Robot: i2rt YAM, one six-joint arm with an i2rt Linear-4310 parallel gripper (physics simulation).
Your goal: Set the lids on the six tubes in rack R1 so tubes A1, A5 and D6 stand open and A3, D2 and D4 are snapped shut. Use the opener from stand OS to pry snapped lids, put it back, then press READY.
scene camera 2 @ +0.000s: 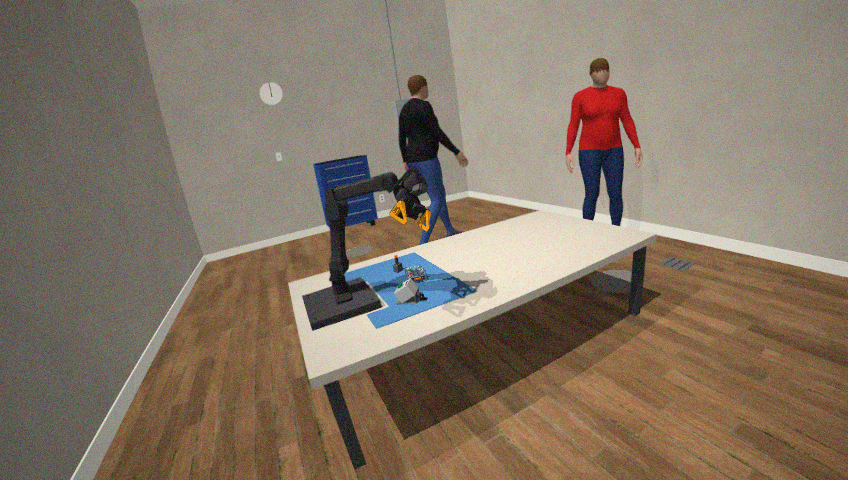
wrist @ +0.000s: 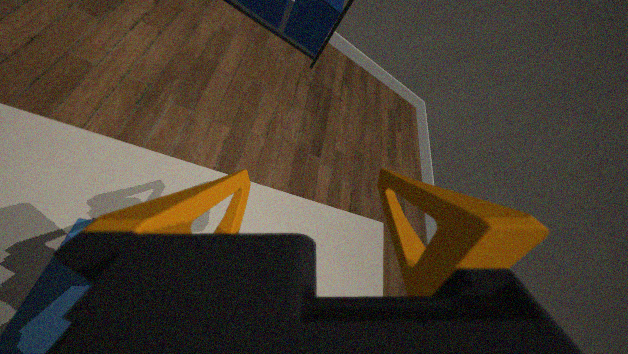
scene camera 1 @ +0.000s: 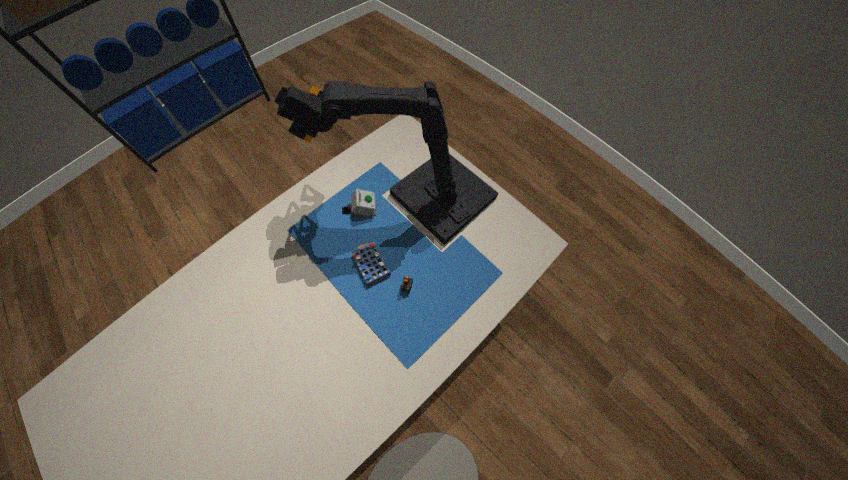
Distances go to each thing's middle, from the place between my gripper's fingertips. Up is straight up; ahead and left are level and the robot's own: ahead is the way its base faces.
Now: the white box with green button (scene camera 1: 363, 203) 2 cm behind my hand, 18 cm to the left of it and 31 cm below it.
